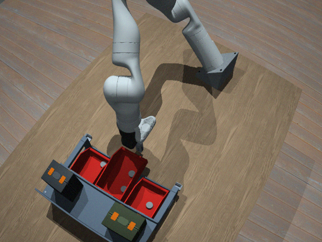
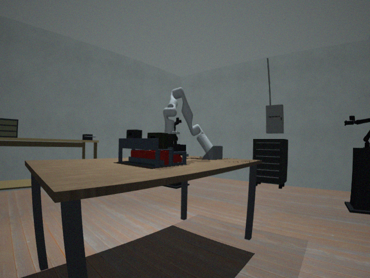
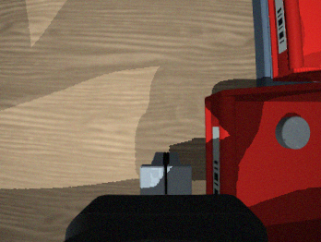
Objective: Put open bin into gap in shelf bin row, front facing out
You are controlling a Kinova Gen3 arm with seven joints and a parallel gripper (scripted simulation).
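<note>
Now: hand 8 cm short of the grey front lip and 3 cm above it. Round my hand: green box: 27 cm ahead, 12 cm to the left, 11 cm above; shelf: 21 cm ahead, 4 cm below; upper shelf board: 28 cm ahead, 6 cm above.
</note>
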